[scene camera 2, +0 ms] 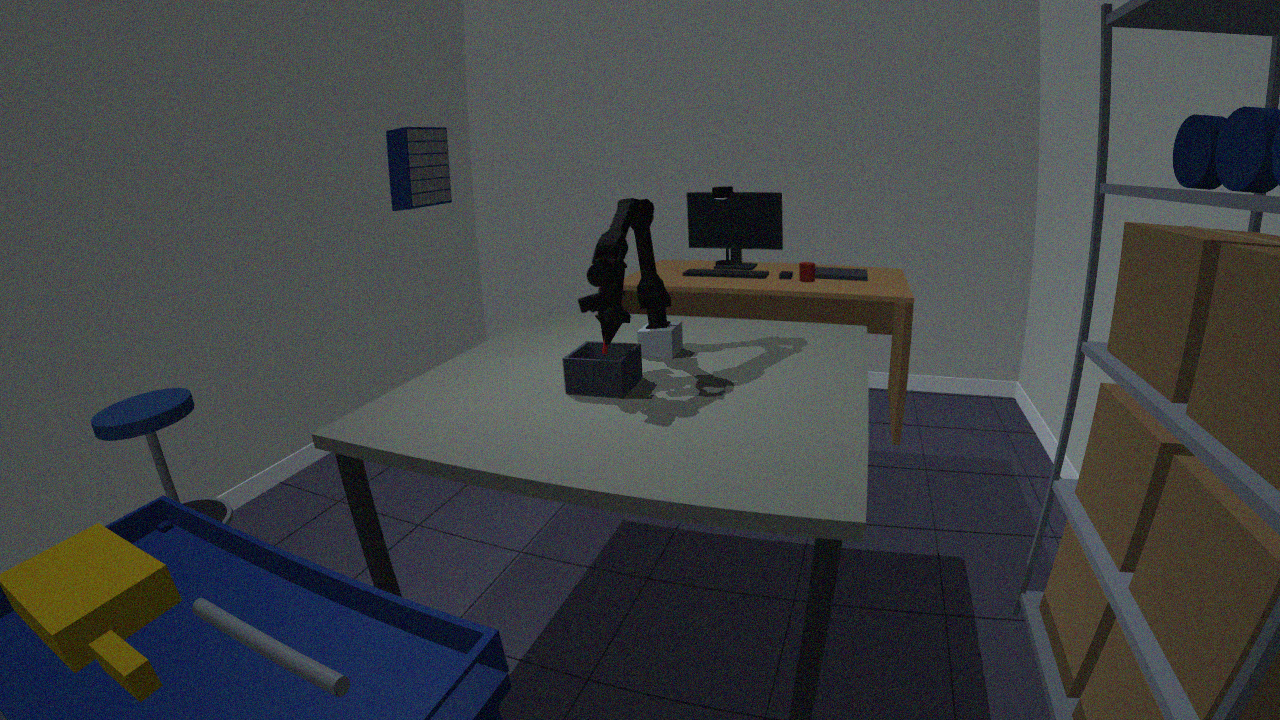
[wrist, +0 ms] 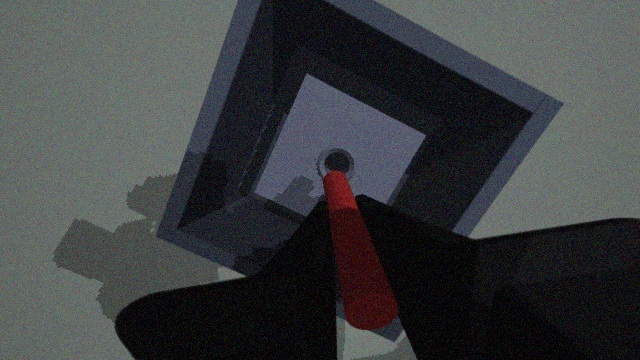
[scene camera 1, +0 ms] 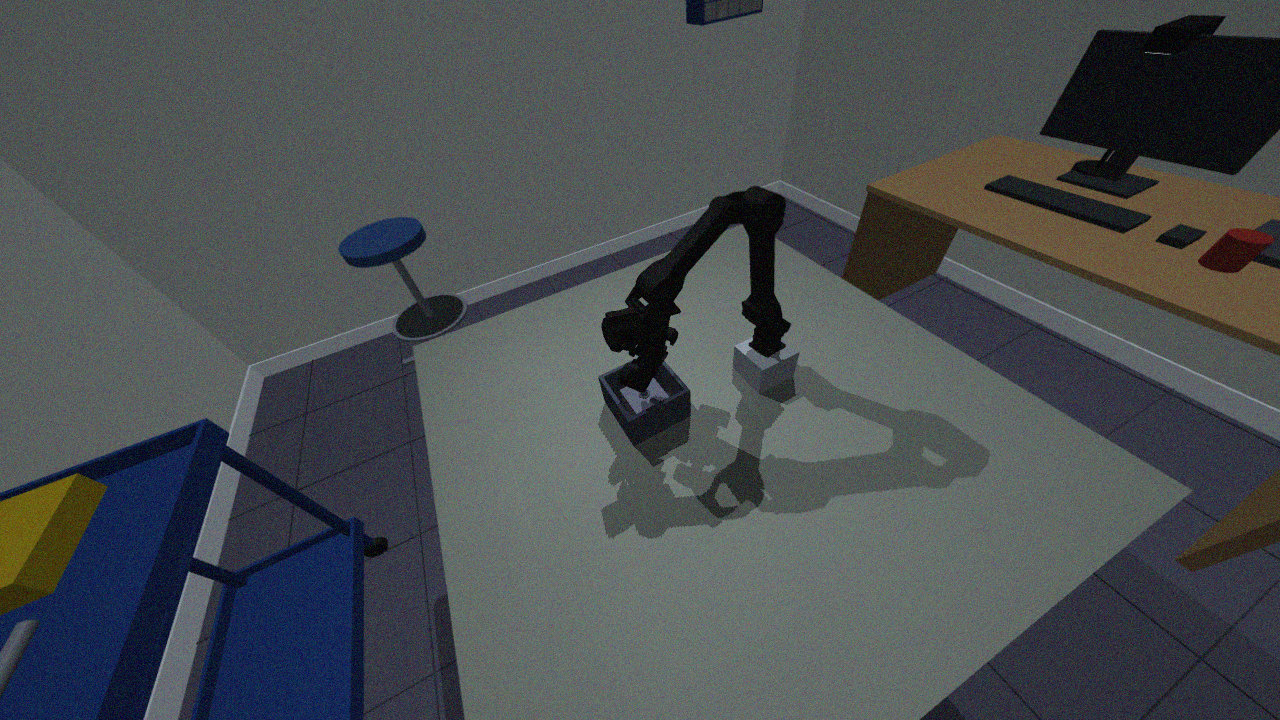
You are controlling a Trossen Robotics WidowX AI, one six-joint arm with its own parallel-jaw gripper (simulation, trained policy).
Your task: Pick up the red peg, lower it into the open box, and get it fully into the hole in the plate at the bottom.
Labels:
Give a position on a dark box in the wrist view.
At 480, 123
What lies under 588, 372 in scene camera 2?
A dark box.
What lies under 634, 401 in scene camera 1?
A pale plate.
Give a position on a red peg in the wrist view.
At 368, 302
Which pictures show my gripper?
Scene camera 2, the wrist view and scene camera 1: all of them.

